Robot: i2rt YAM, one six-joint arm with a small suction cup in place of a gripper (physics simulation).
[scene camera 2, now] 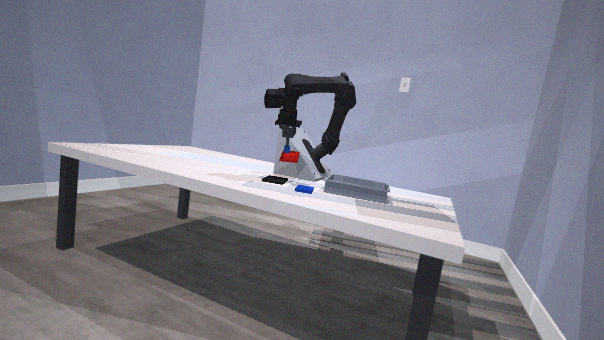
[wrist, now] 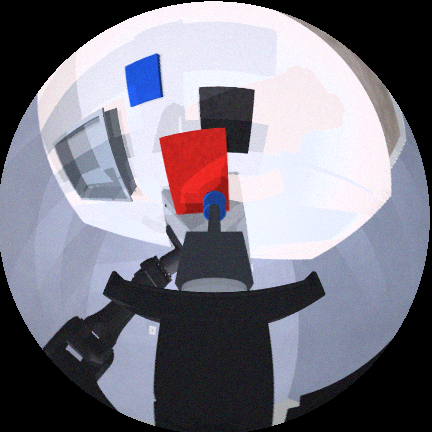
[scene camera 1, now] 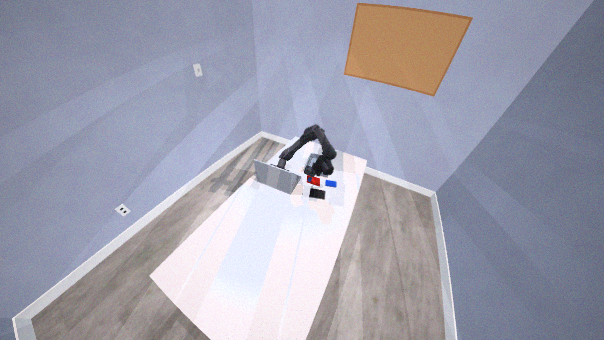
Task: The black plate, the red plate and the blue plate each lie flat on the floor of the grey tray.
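Where they show: hand at its tool point: [scene camera 2: 286, 154] [wrist: 213, 197] [scene camera 1: 308, 181]; arm's base at its link origin: [scene camera 2: 312, 156].
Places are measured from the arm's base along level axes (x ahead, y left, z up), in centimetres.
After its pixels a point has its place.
Note:
My suction cup [scene camera 1: 309, 179] [scene camera 2: 287, 149] [wrist: 214, 201] is on the red plate [scene camera 1: 315, 181] @[y 3.9, x 30.6, z 0.6 cm] [scene camera 2: 290, 157] @[y 5.6, x 30.8, z 0.3 cm] [wrist: 192, 162] @[y 4.9, x 30.1, z 0.6 cm], near one corner, and holds it above the table. The plate looks somewhat tilted in scene camera 2. The black plate [scene camera 1: 317, 194] @[y 1.2, x 35.3, z -8.9 cm] [scene camera 2: 274, 179] @[y 3.5, x 37.1, z -8.9 cm] [wrist: 226, 106] @[y 3.3, x 37.1, z -8.9 cm] lies flat on the table; the red plate overlaps part of it in the wrist view. The smaller blue plate [scene camera 1: 330, 183] @[y 17.9, x 38.8, z -8.9 cm] [scene camera 2: 304, 189] @[y 20.2, x 42.2, z -8.9 cm] [wrist: 144, 81] @[y 17.8, x 38.5, z -8.9 cm] lies flat on the table, between the black plate and the grey tray [scene camera 2: 356, 189] @[y 35.3, x 30.0, z -6.6 cm] [wrist: 121, 160] @[y 20.5, x 22.0, z -7.8 cm] in scene camera 2. The tray's floor is hidden in scene camera 2.
The arm's slanted grey mount [scene camera 1: 277, 177] @[y -12.2, x 7.4, z 4.1 cm] [scene camera 2: 307, 154] @[y 0.1, x 6.3, z 1.0 cm] stands behind the plates in scene camera 2, beside the tray. The white table [scene camera 1: 250, 260] @[y -63.0, x 27.2, z -9.9 cm] [scene camera 2: 200, 172] @[y -19.6, x 54.2, z -9.9 cm] bears everything. The arm covers part of the tray's area in scene camera 1.

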